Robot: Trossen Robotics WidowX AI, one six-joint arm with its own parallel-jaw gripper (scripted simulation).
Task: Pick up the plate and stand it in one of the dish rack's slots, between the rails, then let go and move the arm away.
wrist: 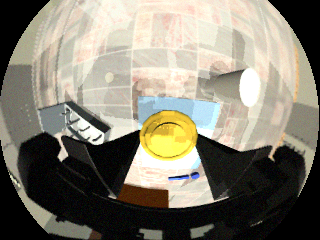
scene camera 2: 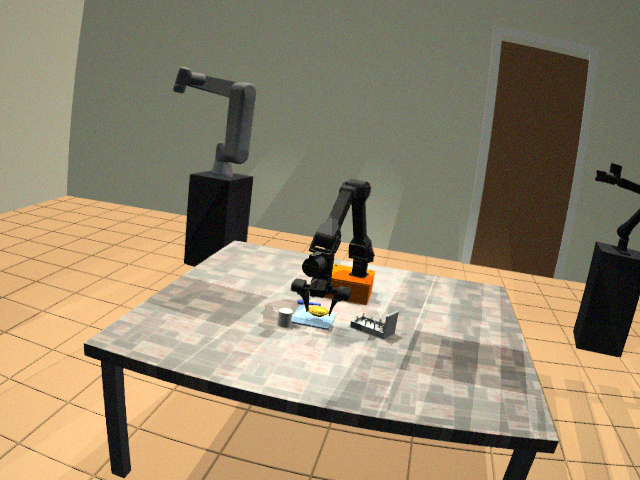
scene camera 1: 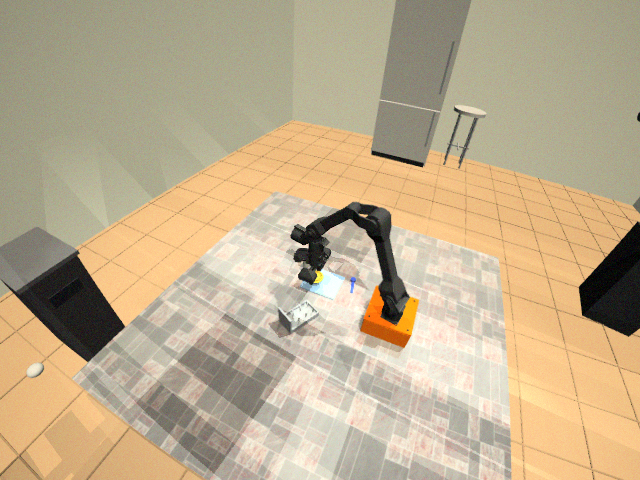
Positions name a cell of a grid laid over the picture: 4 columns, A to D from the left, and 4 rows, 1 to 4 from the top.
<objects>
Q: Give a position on a yellow plate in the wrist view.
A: At C3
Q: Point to a light blue mat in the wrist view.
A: C2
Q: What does my gripper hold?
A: A yellow plate.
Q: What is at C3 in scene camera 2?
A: A grey dish rack.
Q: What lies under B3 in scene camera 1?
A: My gripper.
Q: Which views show my gripper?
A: The wrist view, scene camera 2 and scene camera 1: all of them.
</objects>
